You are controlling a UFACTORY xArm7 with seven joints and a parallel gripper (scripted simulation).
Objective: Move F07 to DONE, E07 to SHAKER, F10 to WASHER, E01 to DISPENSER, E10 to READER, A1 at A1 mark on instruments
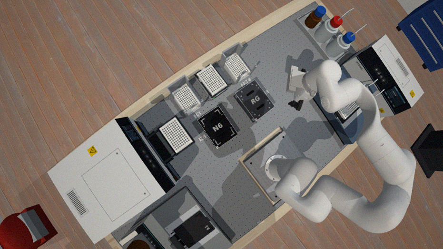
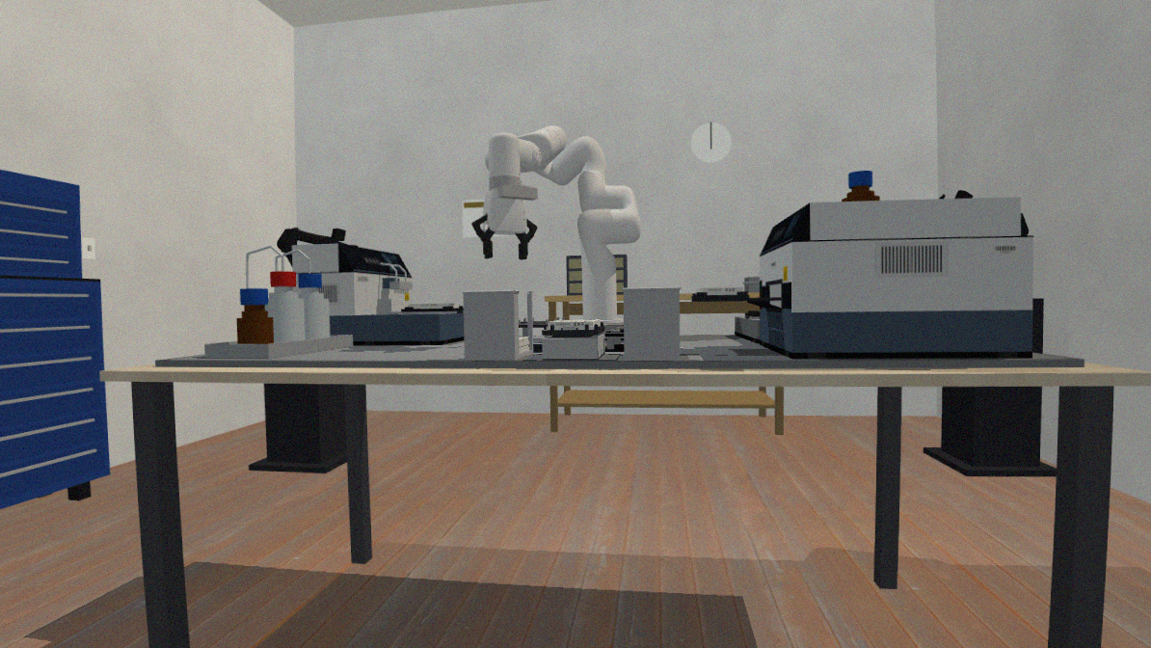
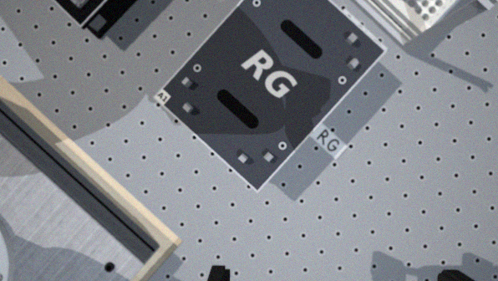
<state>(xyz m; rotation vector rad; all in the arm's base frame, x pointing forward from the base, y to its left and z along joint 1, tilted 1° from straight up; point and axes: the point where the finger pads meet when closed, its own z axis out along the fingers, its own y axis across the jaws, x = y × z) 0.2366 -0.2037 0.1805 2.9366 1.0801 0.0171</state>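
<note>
The washer nest is 23 cm behind my hand, 27 cm to the right of it and 13 cm below it. The rest, counted from my hand: black recovery nest N6: 9 cm ahead, 31 cm to the left, 19 cm below; then regrip nest RG: 8 cm ahead, 10 cm to the left, 17 cm below; then A1 mark: 1 cm ahead, 15 cm to the left, 16 cm below.
</note>
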